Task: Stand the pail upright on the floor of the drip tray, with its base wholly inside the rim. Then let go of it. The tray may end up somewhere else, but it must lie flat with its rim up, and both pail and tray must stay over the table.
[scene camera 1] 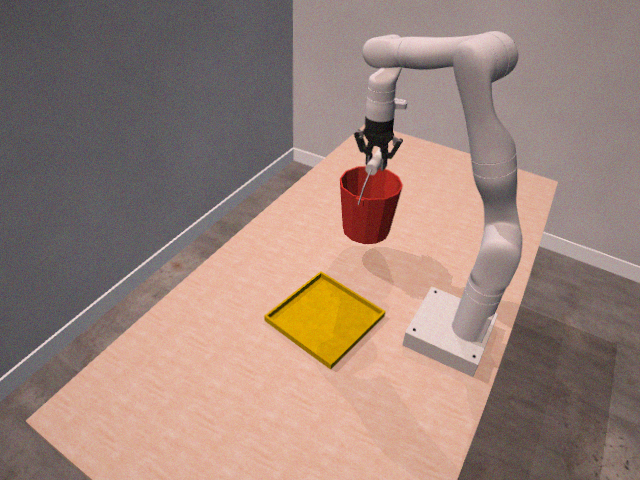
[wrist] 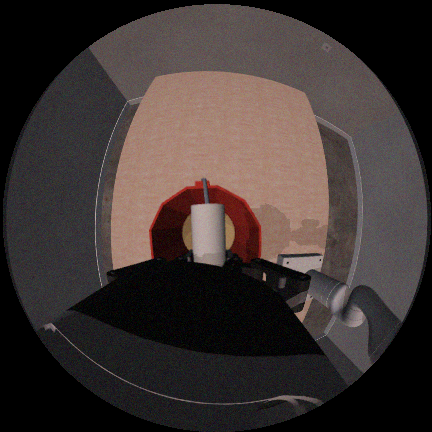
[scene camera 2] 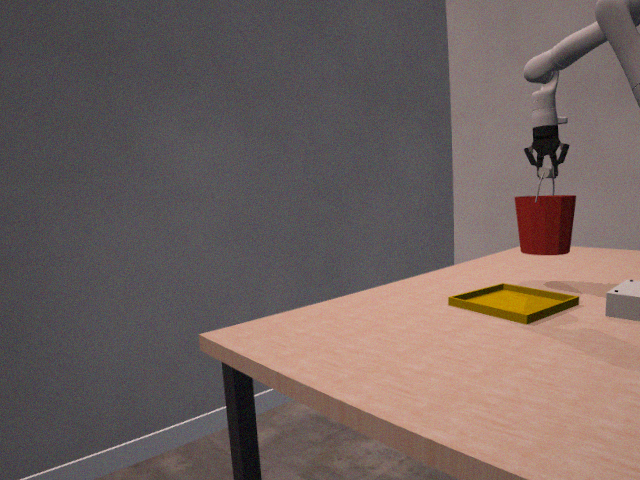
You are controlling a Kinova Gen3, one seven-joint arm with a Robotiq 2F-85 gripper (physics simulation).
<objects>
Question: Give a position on a red pail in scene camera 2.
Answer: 545, 223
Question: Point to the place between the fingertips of my gripper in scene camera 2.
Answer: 547, 178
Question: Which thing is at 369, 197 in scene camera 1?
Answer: A red pail.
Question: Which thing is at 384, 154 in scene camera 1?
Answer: My gripper.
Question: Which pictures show the yellow drip tray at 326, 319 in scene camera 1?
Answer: Scene camera 1 and scene camera 2 only.
</objects>
